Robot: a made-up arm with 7 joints. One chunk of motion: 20 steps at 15 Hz.
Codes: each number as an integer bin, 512 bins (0 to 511) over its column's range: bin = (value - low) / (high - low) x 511, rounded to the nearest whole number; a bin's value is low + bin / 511 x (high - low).
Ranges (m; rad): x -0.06..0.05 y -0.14..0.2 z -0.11..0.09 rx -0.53..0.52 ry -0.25..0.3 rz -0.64..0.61
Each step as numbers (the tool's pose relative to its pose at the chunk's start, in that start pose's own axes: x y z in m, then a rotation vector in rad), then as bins.
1 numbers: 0.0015 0.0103 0.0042 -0.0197 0.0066 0.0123
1 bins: 286 226 292 248 238 267
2 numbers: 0.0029 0.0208 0.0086 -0.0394 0.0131 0.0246
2 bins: 292 242 303 239 244 272
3 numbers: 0.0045 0.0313 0.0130 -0.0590 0.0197 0.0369
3 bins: 300 257 314 229 251 277
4 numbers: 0.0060 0.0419 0.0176 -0.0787 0.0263 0.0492
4 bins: 307 273 326 220 257 282
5 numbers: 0.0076 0.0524 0.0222 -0.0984 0.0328 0.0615
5 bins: 314 289 338 210 263 287
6 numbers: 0.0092 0.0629 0.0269 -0.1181 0.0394 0.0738
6 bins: 321 305 350 200 269 292
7 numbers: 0.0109 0.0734 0.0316 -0.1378 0.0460 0.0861
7 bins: 329 321 362 191 275 297
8 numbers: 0.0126 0.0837 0.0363 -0.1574 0.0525 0.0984
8 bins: 337 336 374 181 281 302
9 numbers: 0.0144 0.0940 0.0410 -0.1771 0.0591 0.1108
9 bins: 346 352 386 172 287 307
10 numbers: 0.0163 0.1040 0.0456 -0.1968 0.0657 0.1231
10 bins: 354 367 398 162 293 312
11 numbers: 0.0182 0.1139 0.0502 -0.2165 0.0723 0.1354
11 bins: 363 382 409 153 299 317
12 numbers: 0.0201 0.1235 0.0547 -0.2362 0.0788 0.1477
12 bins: 372 396 421 143 305 322
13 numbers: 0.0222 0.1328 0.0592 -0.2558 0.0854 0.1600
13 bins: 382 410 432 133 312 327
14 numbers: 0.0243 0.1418 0.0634 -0.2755 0.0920 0.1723
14 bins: 392 424 443 124 318 332
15 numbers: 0.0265 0.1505 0.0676 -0.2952 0.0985 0.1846
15 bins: 402 437 454 114 324 337
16 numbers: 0.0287 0.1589 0.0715 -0.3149 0.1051 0.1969
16 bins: 412 449 464 105 330 342
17 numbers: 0.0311 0.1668 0.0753 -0.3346 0.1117 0.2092
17 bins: 423 461 473 95 336 347
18 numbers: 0.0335 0.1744 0.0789 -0.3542 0.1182 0.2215
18 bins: 434 473 483 86 342 352
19 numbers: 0.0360 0.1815 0.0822 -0.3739 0.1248 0.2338
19 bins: 446 483 491 76 348 357
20 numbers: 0.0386 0.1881 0.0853 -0.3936 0.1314 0.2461
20 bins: 458 493 499 66 354 362
